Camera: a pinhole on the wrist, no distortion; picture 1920 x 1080 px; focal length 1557.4 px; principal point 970.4 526.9 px. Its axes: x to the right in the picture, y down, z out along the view. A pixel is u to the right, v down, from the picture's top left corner.
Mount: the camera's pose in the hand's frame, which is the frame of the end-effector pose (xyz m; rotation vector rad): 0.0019 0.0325 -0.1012 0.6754 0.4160 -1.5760
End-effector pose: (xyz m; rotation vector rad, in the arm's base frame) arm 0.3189 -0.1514 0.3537 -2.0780 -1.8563 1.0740
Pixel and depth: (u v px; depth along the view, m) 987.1 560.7 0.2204
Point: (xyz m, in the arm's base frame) 0.1941 -0.1792 0.3787
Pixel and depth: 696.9 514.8 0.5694
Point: -0.1113 -0.3225 0.2424
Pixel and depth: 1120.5 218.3 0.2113
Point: 0.2078 -0.2114 0.4156
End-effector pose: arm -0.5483 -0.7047 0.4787 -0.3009 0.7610 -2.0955
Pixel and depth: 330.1 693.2 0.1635
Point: -0.5248 -0.7166 0.5452
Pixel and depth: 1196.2 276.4 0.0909
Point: -0.5722 -0.6499 0.4673
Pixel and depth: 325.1 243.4 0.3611
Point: -0.3987 -0.6811 0.7339
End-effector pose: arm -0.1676 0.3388 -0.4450 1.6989 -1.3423 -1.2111
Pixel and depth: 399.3 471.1 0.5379
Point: -0.5190 0.5058 -0.7069
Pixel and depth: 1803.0 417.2 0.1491
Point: -0.0880 0.4036 -0.5287
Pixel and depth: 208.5 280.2 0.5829
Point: -0.6161 0.5725 -0.6722
